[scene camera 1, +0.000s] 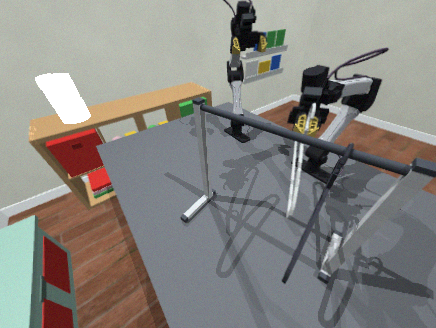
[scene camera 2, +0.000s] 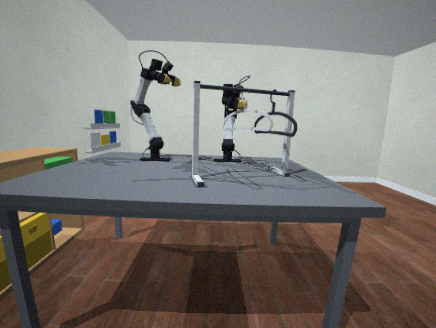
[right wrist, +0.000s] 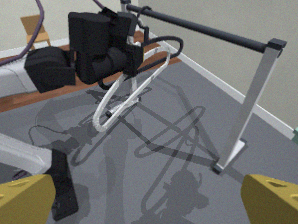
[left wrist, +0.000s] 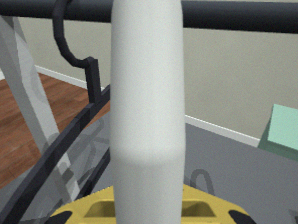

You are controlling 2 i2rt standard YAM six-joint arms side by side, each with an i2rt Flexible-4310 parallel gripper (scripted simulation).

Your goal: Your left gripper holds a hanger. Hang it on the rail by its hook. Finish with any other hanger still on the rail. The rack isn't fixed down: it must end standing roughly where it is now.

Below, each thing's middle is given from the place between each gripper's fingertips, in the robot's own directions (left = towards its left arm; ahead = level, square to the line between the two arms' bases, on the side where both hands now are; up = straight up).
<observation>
The white hanger point(left wrist: 147, 143) lies 30 mm below my left hand.
The white hanger lies 23 cm ahead of my right hand, 39 cm to the left of it and 16 cm below it.
</observation>
